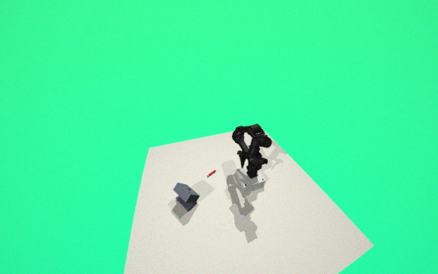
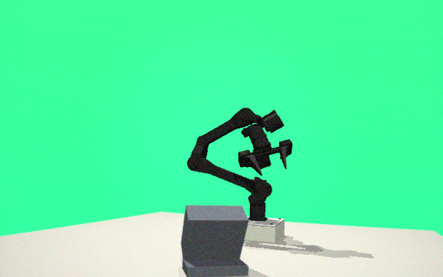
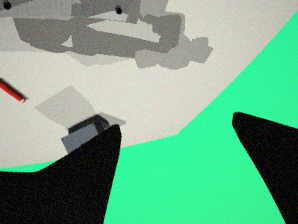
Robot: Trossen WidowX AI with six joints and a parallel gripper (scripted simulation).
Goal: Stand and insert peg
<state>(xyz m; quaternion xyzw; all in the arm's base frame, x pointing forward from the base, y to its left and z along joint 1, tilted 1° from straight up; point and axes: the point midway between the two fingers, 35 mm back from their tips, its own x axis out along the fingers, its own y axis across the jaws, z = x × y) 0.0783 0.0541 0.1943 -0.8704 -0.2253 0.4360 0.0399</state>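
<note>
Right now the red peg is 220 mm to the right of my gripper tip, 220 mm below it and 180 mm ahead of it. From my gripper tip the other things lie so: grey sloped panel: 380 mm ahead, 140 mm below, 90 mm to the right.
</note>
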